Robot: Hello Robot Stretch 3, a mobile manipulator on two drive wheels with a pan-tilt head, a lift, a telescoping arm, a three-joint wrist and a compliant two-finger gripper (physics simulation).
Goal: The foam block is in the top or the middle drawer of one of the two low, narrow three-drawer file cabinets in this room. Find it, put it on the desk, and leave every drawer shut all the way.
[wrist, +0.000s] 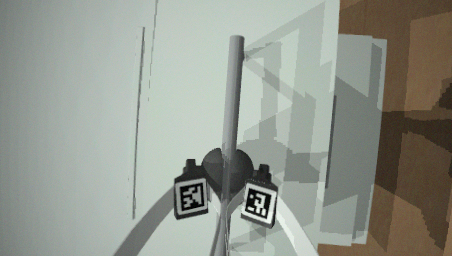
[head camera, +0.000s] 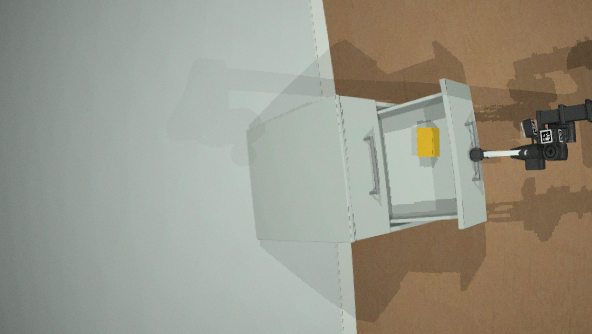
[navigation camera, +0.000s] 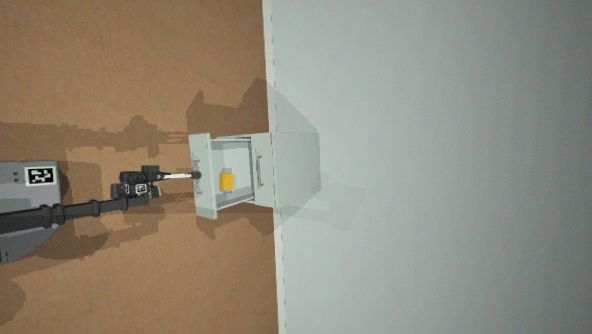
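Observation:
The foam block, a yellow block [head camera: 428, 142] [navigation camera: 226, 181], lies in the open middle drawer [head camera: 471, 205] [navigation camera: 202, 205] [wrist: 190, 75] of a pale grey-green file cabinet [head camera: 300, 170] [navigation camera: 297, 170]. It is near the drawer's front panel. My gripper [head camera: 476, 154] [navigation camera: 196, 175] [wrist: 227, 167] is shut on that drawer's handle [wrist: 235, 90], a grey bar running between the fingertips, outside the front panel. The top drawer [head camera: 359, 150] [navigation camera: 265, 150] is shut. The bottom drawer is hidden in the head view. The desk and the other cabinet do not show in these views.
The cabinet's back is against a pale wall [head camera: 125, 225] [navigation camera: 450, 175] with a baseboard [head camera: 346, 300] [navigation camera: 280, 275]. My arm [head camera: 575, 111] [navigation camera: 80, 209] reaches over the brown floor [head camera: 425, 310] [navigation camera: 125, 280] from my base [navigation camera: 25, 242]. Shadows fall around the cabinet.

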